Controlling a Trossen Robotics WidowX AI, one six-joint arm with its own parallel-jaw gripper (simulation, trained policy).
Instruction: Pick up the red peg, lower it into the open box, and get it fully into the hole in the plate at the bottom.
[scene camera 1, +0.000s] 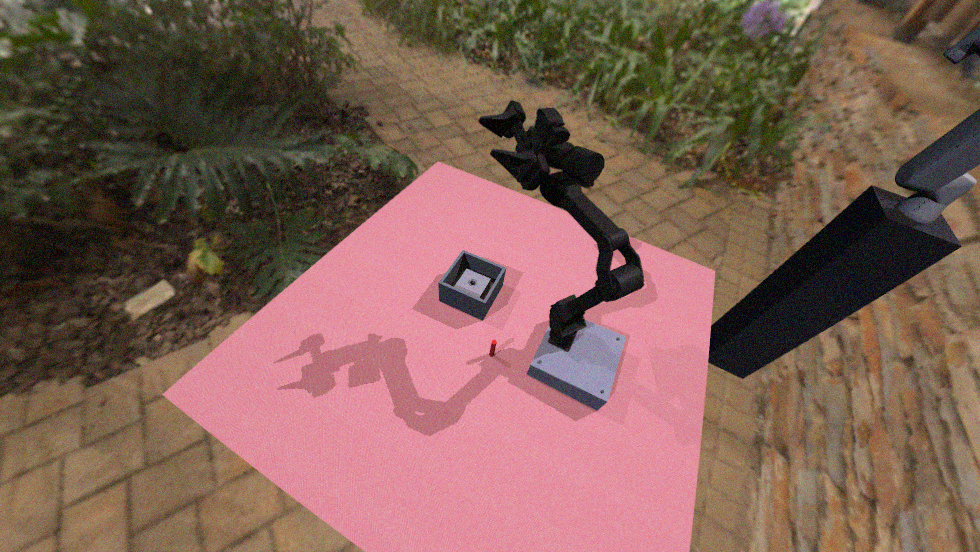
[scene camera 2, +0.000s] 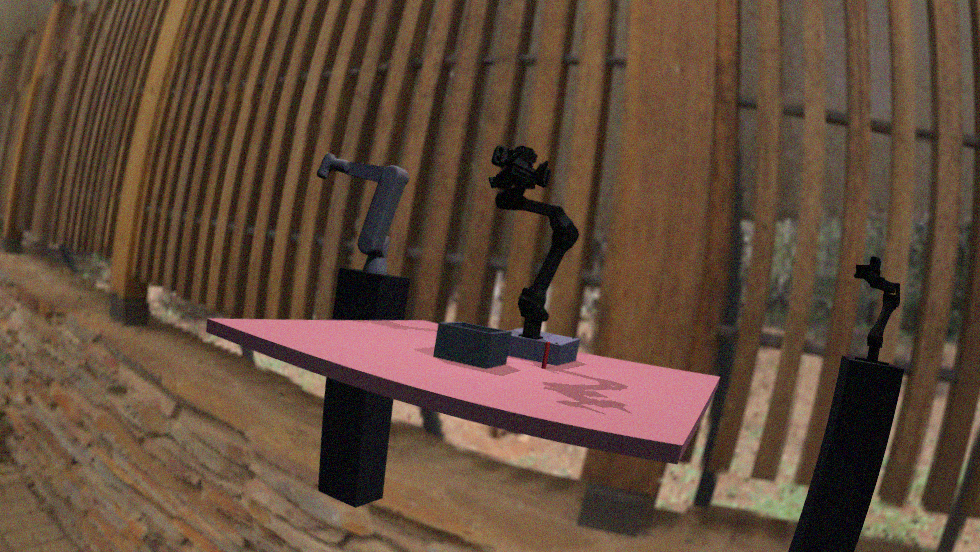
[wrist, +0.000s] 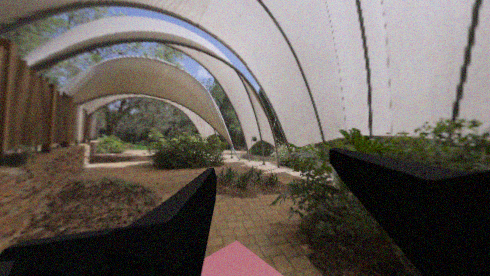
Labels:
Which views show my gripper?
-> Scene camera 1, scene camera 2 and the wrist view: all of them.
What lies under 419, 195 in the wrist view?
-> My gripper.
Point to my gripper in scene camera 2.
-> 535, 156

